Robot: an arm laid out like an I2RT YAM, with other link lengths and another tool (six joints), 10 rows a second.
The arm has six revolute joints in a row. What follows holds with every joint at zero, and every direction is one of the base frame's. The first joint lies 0.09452 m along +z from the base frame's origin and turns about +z. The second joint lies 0.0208 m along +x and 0.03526 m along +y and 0.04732 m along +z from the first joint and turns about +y. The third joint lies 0.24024 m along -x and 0.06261 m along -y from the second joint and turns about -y. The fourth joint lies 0.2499 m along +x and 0.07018 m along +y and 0.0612 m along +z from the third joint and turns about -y. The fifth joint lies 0.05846 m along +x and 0.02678 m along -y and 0.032 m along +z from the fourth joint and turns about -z. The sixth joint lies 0.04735 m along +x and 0.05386 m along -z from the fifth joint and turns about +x. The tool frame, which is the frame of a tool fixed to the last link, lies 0.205 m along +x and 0.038 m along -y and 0.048 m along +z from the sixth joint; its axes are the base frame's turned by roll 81.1, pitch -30.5 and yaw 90 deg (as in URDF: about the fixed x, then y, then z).
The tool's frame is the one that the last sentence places.
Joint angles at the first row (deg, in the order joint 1, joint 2, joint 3, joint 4, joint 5, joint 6):
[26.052 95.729 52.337 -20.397 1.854 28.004]
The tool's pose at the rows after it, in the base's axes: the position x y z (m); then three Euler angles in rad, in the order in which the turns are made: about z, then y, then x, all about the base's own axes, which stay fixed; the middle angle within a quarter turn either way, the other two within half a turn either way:
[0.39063 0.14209 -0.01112 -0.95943 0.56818 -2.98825]
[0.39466 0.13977 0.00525 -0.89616 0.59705 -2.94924]
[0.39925 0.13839 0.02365 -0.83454 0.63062 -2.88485]
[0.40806 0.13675 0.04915 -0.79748 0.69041 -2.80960]
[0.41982 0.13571 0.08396 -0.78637 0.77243 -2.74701]
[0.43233 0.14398 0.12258 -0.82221 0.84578 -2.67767]
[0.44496 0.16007 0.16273 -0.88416 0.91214 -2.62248]
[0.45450 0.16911 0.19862 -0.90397 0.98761 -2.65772]
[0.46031 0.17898 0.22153 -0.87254 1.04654 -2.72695]
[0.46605 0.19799 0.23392 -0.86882 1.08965 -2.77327]
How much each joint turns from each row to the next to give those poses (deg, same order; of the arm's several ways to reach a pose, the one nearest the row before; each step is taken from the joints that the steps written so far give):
[-1.377 -2.168 -0.118 0.445 -3.426 2.109]
[-1.686 -3.261 -0.486 0.091 -2.164 3.088]
[-2.496 -3.736 -0.839 0.690 -3.645 3.312]
[-2.616 -4.228 -0.946 1.630 -3.481 2.697]
[-1.331 -4.114 0.263 1.321 -1.355 2.378]
[0.632 -2.221 2.520 0.535 0.088 1.581]
[2.975 -0.006 4.759 -0.279 2.824 0.861]
[4.527 1.233 5.702 -1.817 7.387 -0.298]
[4.729 2.510 5.009 -1.287 7.772 0.774]
[4.761 3.956 4.318 0.232 6.659 0.094]

